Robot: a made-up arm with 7 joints. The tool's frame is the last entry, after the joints.
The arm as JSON. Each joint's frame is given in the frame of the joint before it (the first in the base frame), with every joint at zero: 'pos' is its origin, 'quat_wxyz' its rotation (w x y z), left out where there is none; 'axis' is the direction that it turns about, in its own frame. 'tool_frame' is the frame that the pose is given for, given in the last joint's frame.
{
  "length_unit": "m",
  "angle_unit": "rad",
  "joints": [
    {
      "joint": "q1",
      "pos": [
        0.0,
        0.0,
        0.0
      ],
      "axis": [
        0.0,
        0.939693,
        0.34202
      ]
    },
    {
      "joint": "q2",
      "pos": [
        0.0,
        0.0,
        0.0
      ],
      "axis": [
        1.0,
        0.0,
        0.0
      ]
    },
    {
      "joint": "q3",
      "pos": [
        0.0,
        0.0,
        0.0
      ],
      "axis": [
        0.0,
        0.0,
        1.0
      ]
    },
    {
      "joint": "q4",
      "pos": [
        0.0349,
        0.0,
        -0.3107
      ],
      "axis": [
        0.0,
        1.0,
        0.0
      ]
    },
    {
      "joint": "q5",
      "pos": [
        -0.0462,
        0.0,
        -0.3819
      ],
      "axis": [
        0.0,
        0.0,
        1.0
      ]
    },
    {
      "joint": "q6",
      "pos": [
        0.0,
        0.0,
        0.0
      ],
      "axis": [
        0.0,
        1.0,
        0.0
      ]
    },
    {
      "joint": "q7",
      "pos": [
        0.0,
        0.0,
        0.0
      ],
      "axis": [
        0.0,
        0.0,
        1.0
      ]
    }
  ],
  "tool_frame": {
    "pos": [
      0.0,
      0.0,
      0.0
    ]
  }
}
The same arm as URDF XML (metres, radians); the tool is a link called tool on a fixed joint. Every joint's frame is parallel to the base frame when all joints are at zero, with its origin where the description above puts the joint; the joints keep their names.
<robot name="arm">
  <joint name="tool_joint" type="fixed">
    <parent link="link7"/>
    <child link="tool"/>
    <origin xyz="0 0 0" rpy="0 0 0"/>
  </joint>
  <joint name="q7" type="continuous">
    <parent link="link6"/>
    <child link="link7"/>
    <origin xyz="0 0 0" rpy="0 0 0"/>
    <axis xyz="0 0 1"/>
  </joint>
  <joint name="q6" type="continuous">
    <parent link="link5"/>
    <child link="link6"/>
    <origin xyz="0 0 0" rpy="0 0 0"/>
    <axis xyz="0 1 0"/>
  </joint>
  <joint name="q5" type="continuous">
    <parent link="link4"/>
    <child link="link5"/>
    <origin xyz="-0.0462 0 -0.3819" rpy="0 0 0"/>
    <axis xyz="0 0 1"/>
  </joint>
  <joint name="q4" type="continuous">
    <parent link="link3"/>
    <child link="link4"/>
    <origin xyz="0.0349 0 -0.3107" rpy="0 0 0"/>
    <axis xyz="0 1 0"/>
  </joint>
  <joint name="q3" type="continuous">
    <parent link="link2"/>
    <child link="link3"/>
    <origin xyz="0 0 0" rpy="0 0 0"/>
    <axis xyz="0 0 1"/>
  </joint>
  <joint name="q2" type="continuous">
    <parent link="link1"/>
    <child link="link2"/>
    <origin xyz="0 0 0" rpy="0 0 0"/>
    <axis xyz="1 0 0"/>
  </joint>
  <joint name="q1" type="continuous">
    <parent link="base"/>
    <child link="link1"/>
    <origin xyz="0 0 0" rpy="0 0 0"/>
    <axis xyz="0 0.9397 0.342"/>
  </joint>
  <link name="base"/>
  <link name="link1"/>
  <link name="link2"/>
  <link name="link3"/>
  <link name="link4"/>
  <link name="link5"/>
  <link name="link6"/>
  <link name="link7"/>
  <link name="tool"/>
</robot>

